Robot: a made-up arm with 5 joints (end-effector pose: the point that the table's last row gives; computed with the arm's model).
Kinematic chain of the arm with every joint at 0, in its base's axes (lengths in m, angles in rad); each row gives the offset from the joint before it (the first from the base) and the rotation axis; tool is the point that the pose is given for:
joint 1: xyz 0 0 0.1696 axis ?
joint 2: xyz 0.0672 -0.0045 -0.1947 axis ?
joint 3: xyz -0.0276 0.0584 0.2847 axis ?
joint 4: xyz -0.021 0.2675 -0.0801 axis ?
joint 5: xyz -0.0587 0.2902 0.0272 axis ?
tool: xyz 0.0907 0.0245 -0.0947
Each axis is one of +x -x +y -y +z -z.
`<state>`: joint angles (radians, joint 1 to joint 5).
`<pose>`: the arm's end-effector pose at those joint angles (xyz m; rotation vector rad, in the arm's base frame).
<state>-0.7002 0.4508 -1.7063 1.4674 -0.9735</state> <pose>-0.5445 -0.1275 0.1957 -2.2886 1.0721 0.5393</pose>
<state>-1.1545 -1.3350 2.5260 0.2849 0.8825</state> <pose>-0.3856 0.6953 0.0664 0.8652 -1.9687 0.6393</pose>
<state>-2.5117 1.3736 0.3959 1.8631 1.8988</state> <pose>-0.3792 -0.1792 0.0682 -0.8870 2.7826 0.3896</pose>
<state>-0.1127 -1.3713 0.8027 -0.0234 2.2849</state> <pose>0.2564 0.6654 0.1664 0.1005 -1.7135 0.0573</pose>
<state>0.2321 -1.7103 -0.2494 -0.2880 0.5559</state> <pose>0.4735 0.5300 -0.0827 0.2591 1.3838 -0.4904</pose>
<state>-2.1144 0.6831 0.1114 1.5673 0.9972</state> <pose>-0.4147 -0.0379 -0.0632 0.3915 -2.5304 1.2048</pose>
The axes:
joint 1: -z
joint 2: -y
joint 3: -y
joint 4: -x
joint 5: -y

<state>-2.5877 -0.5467 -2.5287 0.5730 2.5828</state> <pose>-0.5990 -0.4175 0.3592 -0.4301 0.9162 2.6089</pose>
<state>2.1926 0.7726 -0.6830 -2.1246 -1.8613</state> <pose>0.3620 0.1899 0.3458 1.2066 -0.5685 0.1218</pose>
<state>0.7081 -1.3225 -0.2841 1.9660 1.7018</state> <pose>0.1443 0.2974 0.0843 0.1195 -0.1044 1.2533</pose>
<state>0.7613 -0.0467 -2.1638 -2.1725 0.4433</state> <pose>0.2402 -0.0089 0.1126 -1.0149 -0.7788 2.7712</pose>
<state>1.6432 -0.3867 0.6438 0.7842 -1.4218</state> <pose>0.4827 -0.1203 -0.1365 0.5220 1.4028 -1.9970</pose>
